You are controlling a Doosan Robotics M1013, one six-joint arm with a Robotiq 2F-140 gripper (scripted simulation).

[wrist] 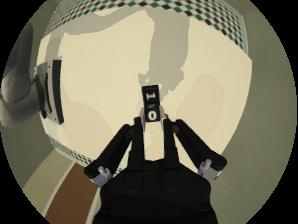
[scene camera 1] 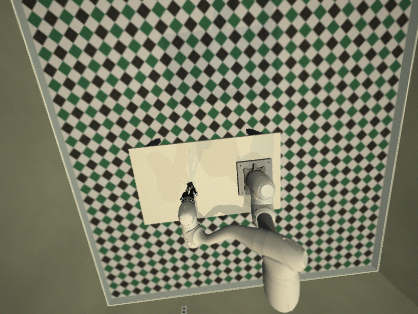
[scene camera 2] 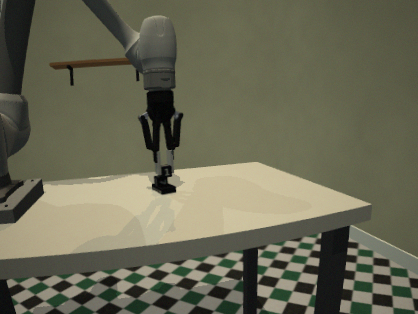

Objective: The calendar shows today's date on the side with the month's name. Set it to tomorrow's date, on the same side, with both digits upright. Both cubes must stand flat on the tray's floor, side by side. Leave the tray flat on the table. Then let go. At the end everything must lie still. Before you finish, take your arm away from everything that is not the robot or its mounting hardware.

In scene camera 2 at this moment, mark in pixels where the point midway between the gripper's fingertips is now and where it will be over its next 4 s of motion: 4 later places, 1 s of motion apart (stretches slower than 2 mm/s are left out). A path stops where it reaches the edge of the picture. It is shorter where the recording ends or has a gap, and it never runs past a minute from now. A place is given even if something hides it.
My gripper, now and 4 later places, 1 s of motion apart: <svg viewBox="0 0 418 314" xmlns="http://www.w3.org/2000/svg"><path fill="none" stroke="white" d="M164 173L165 178L165 183L165 183L163 154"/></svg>
